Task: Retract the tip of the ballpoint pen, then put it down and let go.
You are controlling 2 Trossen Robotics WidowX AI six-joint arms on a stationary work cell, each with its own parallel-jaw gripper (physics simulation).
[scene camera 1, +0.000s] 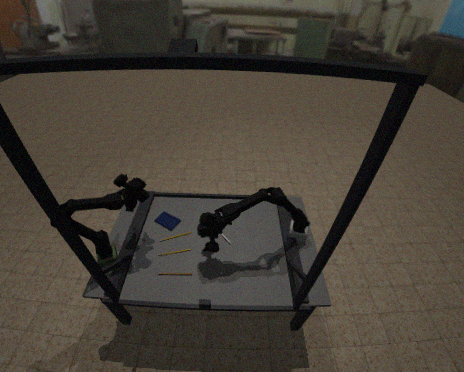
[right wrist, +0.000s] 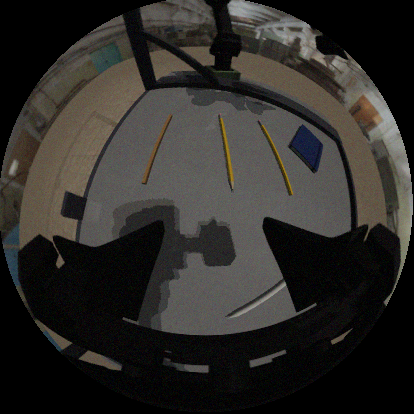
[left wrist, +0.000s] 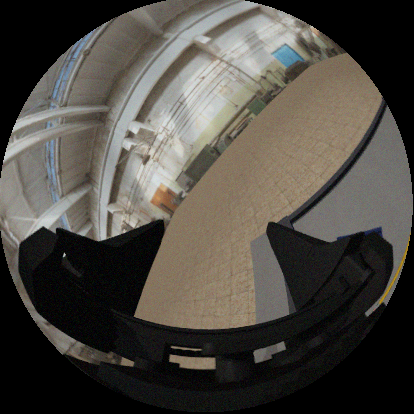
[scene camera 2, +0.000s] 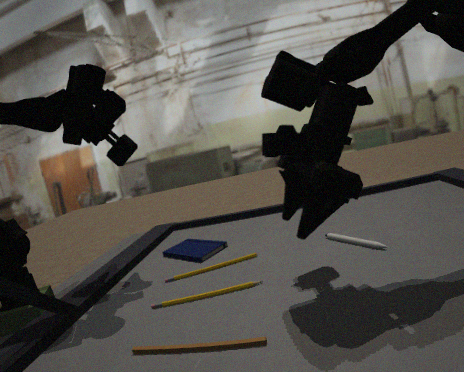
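Seen in the pictures: left gripper, fingertip midpoint: [left wrist: 217, 226] [scene camera 2: 110, 135]; right gripper, fingertip midpoint: [scene camera 1: 202, 244] [right wrist: 214, 224] [scene camera 2: 292, 228]; left arm's base, origin of the base link: [scene camera 1: 106, 253] [right wrist: 221, 67]; right arm's base, origin of the base link: [scene camera 1: 299, 228].
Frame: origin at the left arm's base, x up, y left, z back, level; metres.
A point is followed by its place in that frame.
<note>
A white ballpoint pen [scene camera 1: 226, 239] {x -0.030, y -0.201, z -0.631 m} [scene camera 2: 356, 241] {x -0.032, y -0.182, z -0.627 m} [right wrist: 257, 298] {x -0.034, y -0.182, z -0.626 m} lies on the grey table. One end tapers and the other has a small dark part; whether the writing tip is out is too small to tell. In the right wrist view a finger hides part of the pen. My right gripper [scene camera 2: 294, 228] {x 0.054, y -0.220, z -0.477 m} [right wrist: 214, 224] {x 0.054, y -0.220, z -0.477 m} is open and empty, above the table and beside the pen, not touching it. My left gripper [left wrist: 217, 226] {x 0.282, y 0.178, z -0.259 m} is open and empty, raised over the picture-left edge of the table, far from the pen.
On the table [scene camera 1: 240, 292] {x -0.040, y -0.506, z -0.540 m} [scene camera 2: 220, 360] {x -0.040, y -0.298, z -0.316 m}, picture-left of the pen, lie two yellow pencils [scene camera 2: 212, 267] {x -0.035, y -0.043, z -0.385 m} [scene camera 2: 207, 295] {x -0.036, y -0.143, z -0.346 m}, an orange-brown stick [scene camera 1: 175, 274] {x -0.036, y -0.266, z -0.296 m} [scene camera 2: 200, 346] {x -0.033, y -0.268, z -0.301 m} [right wrist: 157, 150] {x -0.036, y -0.267, z -0.315 m} and a blue notebook [scene camera 1: 167, 221] {x -0.028, y 0.086, z -0.376 m} [scene camera 2: 195, 250] {x -0.028, y 0.069, z -0.379 m} [right wrist: 306, 148] {x -0.028, y 0.067, z -0.392 m}. Dark frame posts [scene camera 1: 357, 187] {x 0.719, y -0.694, z -0.720 m} rise around the table.
</note>
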